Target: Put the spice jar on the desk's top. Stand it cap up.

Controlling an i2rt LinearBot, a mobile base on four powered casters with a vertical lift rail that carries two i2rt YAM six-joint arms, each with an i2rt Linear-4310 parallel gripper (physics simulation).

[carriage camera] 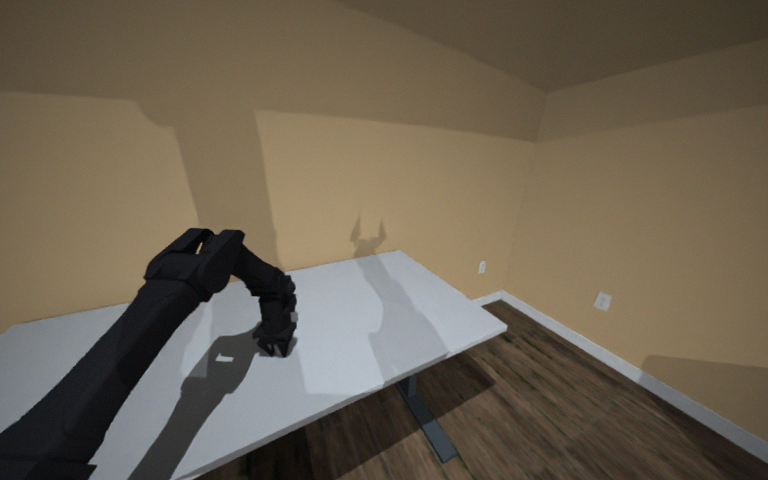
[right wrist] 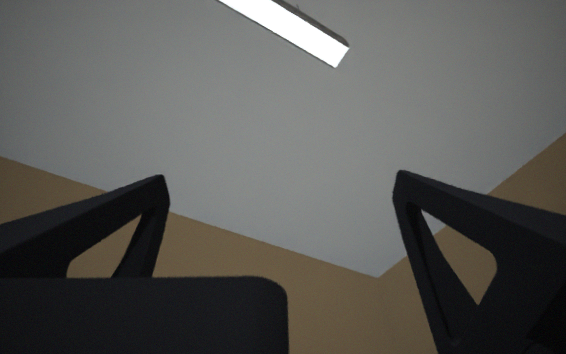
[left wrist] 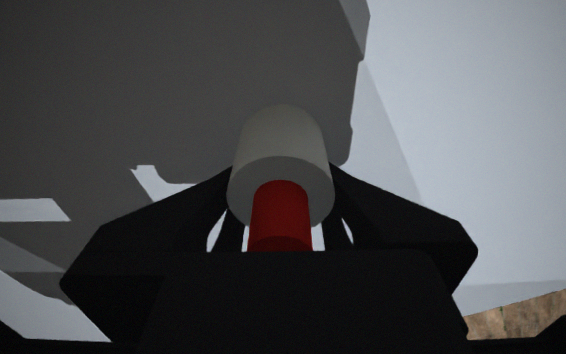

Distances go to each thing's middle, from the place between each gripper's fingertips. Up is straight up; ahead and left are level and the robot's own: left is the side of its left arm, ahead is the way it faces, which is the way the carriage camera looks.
Scene:
Right now the spice jar [left wrist: 280,185] is 45 cm ahead of my right hand, 66 cm to the left of it and 59 cm below it.
My left gripper is now 30 mm below the spice jar and 20 mm short of it.

